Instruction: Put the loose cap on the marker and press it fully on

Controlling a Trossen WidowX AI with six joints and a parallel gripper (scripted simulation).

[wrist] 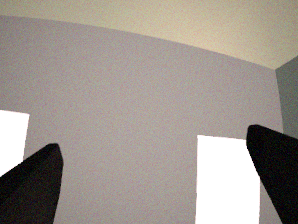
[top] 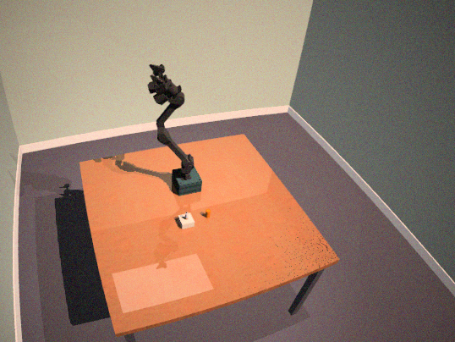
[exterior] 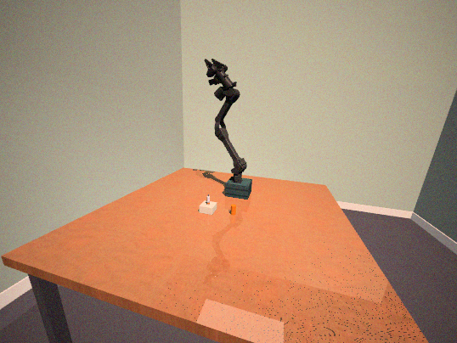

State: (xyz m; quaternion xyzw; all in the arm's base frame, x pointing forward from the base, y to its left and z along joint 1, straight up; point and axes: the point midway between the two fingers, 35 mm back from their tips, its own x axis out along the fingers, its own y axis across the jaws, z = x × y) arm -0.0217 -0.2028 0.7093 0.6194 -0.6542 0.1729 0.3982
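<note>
My gripper tip is 300 mm short of the orange cap, 260 mm to the right of it and 800 mm above it. Round my gripper tip: holder block: 300 mm ahead, 120 mm to the left, 810 mm below.
</note>
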